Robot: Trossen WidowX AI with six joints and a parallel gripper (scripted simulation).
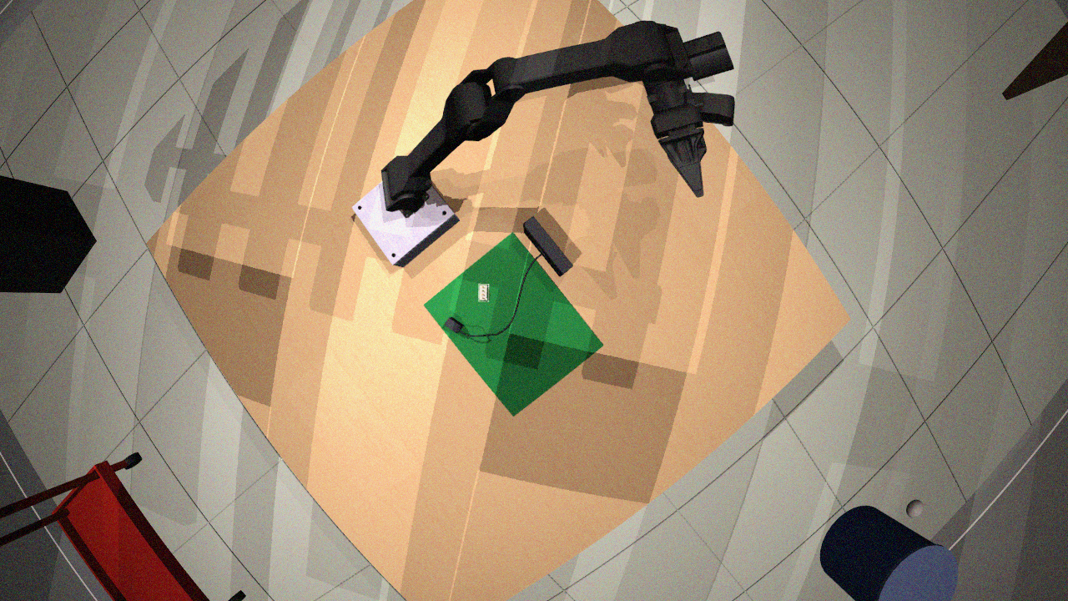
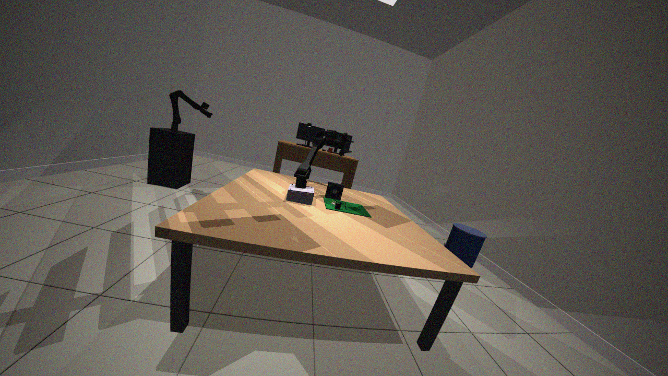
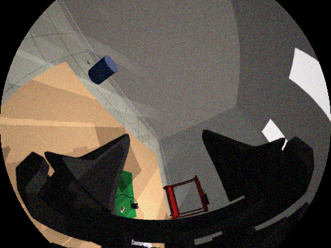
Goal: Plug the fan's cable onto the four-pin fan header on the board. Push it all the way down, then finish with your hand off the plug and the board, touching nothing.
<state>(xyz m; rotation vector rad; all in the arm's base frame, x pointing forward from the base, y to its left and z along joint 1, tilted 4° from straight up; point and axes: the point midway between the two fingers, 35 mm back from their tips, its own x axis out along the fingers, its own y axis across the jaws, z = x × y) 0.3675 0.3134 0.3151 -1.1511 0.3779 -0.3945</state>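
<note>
Right now the dark plug is 120 mm behind my gripper tip, 410 mm to the right of it and 390 mm below it. From my gripper tip the other things lie so: green board 40 mm behind, 330 mm to the right, 420 mm below; dark fan 110 mm behind, 180 mm to the right, 350 mm below; pale fan header 130 mm behind, 330 mm to the right, 410 mm below.
</note>
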